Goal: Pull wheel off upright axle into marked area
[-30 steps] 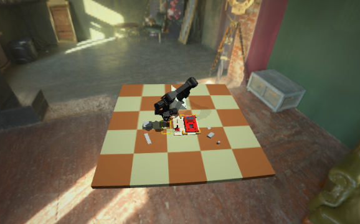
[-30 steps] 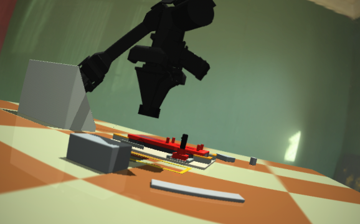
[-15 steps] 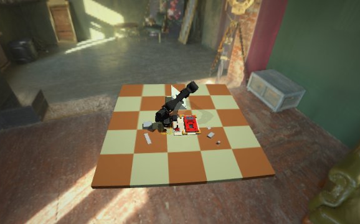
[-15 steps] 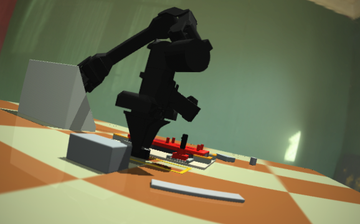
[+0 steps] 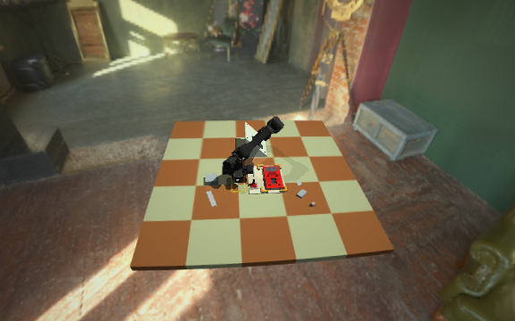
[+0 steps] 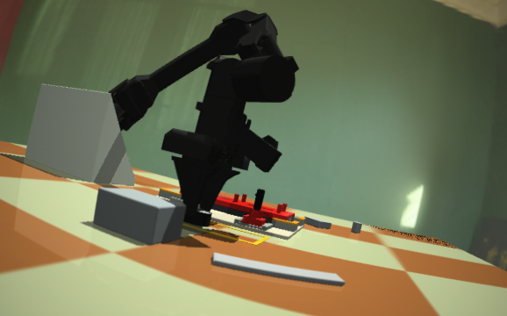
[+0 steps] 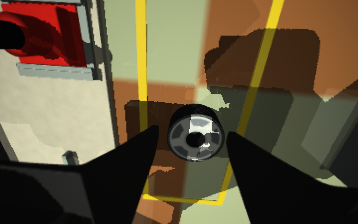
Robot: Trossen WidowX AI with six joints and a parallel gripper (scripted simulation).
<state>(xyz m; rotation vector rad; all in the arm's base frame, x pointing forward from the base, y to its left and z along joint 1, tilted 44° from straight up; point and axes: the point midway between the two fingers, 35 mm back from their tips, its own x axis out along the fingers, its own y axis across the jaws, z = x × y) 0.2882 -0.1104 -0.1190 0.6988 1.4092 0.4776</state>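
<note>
My gripper tip is now right at the dark grey wheel. Also, from my gripper tip: flat grey bar: 130 mm ahead, 170 mm to the right, 10 mm below; then grey block: 20 mm behind, 160 mm to the right, 10 mm above; then upright axle: 60 mm ahead, 90 mm to the left, 20 mm above.
</note>
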